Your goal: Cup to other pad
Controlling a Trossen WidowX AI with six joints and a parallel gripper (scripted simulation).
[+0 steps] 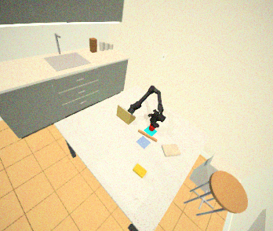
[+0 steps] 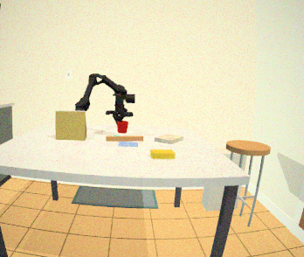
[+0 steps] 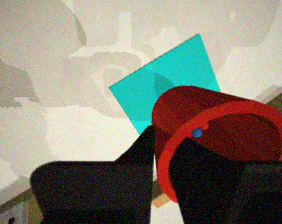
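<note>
The blue marble is 20 mm ahead of my gripper tip, 40 mm to the right of it and 20 mm below it. The rest, counted from my gripper tip: red cup 20 mm ahead, 20 mm to the right; then teal pad 20 mm ahead, 20 mm to the right, 80 mm below; then wooden bar 30 mm ahead, 110 mm to the right, 70 mm below.
</note>
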